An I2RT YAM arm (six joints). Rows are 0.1 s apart.
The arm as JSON. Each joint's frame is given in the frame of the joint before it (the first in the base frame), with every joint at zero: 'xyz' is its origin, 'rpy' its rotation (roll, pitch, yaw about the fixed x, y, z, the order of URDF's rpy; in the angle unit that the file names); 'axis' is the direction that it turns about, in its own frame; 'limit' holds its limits. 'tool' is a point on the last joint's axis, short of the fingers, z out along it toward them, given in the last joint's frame.
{
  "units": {
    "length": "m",
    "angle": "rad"
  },
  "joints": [
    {
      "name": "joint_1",
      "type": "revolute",
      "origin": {
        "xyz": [
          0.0,
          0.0,
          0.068
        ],
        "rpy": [
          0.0,
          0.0,
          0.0
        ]
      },
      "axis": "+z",
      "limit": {
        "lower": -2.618,
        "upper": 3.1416
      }
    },
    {
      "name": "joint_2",
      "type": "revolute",
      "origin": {
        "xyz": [
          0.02,
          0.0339,
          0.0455
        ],
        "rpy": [
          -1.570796,
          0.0,
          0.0
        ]
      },
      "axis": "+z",
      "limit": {
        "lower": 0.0,
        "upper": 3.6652
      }
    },
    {
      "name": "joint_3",
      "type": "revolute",
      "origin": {
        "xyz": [
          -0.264,
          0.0,
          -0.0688
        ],
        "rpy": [
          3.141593,
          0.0,
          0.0
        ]
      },
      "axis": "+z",
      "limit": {
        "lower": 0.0,
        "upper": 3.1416
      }
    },
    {
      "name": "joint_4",
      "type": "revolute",
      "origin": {
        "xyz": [
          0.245,
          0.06,
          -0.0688
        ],
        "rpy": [
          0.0,
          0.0,
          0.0
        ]
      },
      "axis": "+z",
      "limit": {
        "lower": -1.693,
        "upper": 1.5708
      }
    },
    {
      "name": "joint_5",
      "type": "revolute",
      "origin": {
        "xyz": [
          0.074,
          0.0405,
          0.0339
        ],
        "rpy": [
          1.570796,
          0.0,
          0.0
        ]
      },
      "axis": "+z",
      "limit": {
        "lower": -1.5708,
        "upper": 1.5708
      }
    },
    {
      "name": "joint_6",
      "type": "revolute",
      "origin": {
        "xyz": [
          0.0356,
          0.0,
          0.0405
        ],
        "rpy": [
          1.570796,
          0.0,
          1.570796
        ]
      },
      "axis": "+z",
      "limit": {
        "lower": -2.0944,
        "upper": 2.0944
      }
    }
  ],
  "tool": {
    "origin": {
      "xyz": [
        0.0,
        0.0,
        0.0
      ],
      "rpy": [
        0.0,
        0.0,
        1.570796
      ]
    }
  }
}
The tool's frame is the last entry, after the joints.
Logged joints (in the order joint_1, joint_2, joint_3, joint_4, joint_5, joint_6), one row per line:
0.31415, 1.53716, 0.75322, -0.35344, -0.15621, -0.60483
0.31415, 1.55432, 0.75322, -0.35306, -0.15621, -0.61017
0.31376, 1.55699, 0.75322, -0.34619, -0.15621, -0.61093
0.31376, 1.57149, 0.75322, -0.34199, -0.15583, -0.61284
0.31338, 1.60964, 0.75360, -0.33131, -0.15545, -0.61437
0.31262, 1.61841, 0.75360, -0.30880, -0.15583, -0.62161
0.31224, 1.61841, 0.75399, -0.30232, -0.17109, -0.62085
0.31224, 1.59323, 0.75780, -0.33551, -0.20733, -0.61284
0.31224, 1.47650, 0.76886, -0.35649, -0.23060, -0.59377
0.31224, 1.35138, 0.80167, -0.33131, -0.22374, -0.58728
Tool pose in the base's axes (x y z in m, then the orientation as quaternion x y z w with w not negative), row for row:
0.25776, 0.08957, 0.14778, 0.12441, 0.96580, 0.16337, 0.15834
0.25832, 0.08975, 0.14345, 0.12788, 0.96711, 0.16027, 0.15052
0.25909, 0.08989, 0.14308, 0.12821, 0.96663, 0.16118, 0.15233
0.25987, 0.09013, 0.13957, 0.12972, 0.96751, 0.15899, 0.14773
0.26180, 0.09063, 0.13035, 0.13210, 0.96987, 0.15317, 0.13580
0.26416, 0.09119, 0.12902, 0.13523, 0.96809, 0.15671, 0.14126
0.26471, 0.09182, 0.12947, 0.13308, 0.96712, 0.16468, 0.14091
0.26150, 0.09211, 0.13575, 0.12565, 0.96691, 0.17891, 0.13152
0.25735, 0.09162, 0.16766, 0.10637, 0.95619, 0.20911, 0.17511
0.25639, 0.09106, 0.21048, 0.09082, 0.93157, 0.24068, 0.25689
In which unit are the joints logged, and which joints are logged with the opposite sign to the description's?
The joints are logged in radians. Opposite sign: joint_6.
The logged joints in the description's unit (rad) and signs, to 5 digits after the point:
0.31415, 1.53716, 0.75322, -0.35344, -0.15621, 0.60483
0.31415, 1.55432, 0.75322, -0.35306, -0.15621, 0.61017
0.31376, 1.55699, 0.75322, -0.34619, -0.15621, 0.61093
0.31376, 1.57149, 0.75322, -0.34199, -0.15583, 0.61284
0.31338, 1.60964, 0.75360, -0.33131, -0.15545, 0.61437
0.31262, 1.61841, 0.75360, -0.30880, -0.15583, 0.62161
0.31224, 1.61841, 0.75399, -0.30232, -0.17109, 0.62085
0.31224, 1.59323, 0.75780, -0.33551, -0.20733, 0.61284
0.31224, 1.47650, 0.76886, -0.35649, -0.23060, 0.59377
0.31224, 1.35138, 0.80167, -0.33131, -0.22374, 0.58728

